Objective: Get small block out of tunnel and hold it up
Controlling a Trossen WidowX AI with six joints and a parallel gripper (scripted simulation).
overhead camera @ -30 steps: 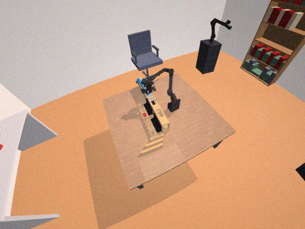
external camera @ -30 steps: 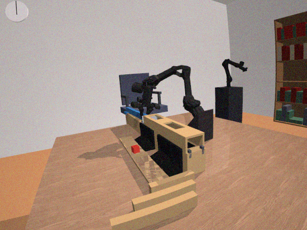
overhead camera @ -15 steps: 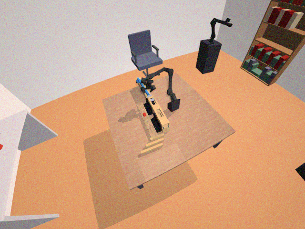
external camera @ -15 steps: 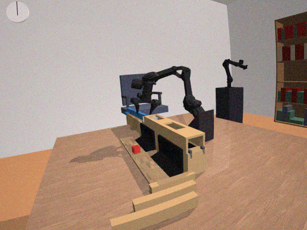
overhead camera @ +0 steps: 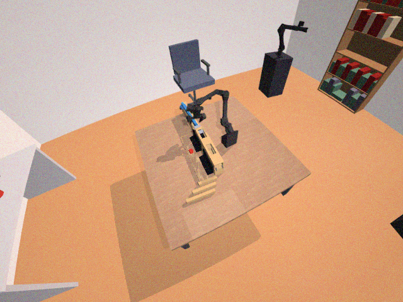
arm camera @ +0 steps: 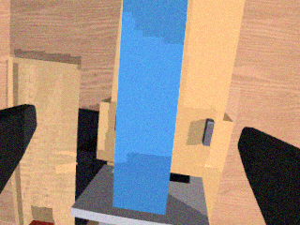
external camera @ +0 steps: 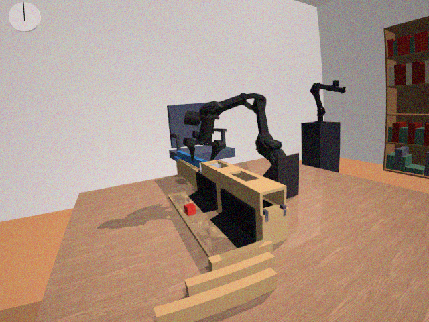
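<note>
My gripper tip is 120 mm short of the small red block, 230 mm to the right of it and 120 mm above it. Also, from my gripper tip: tan covered tunnel (20 mm ahead, 70 mm to the left, 70 mm below).
</note>
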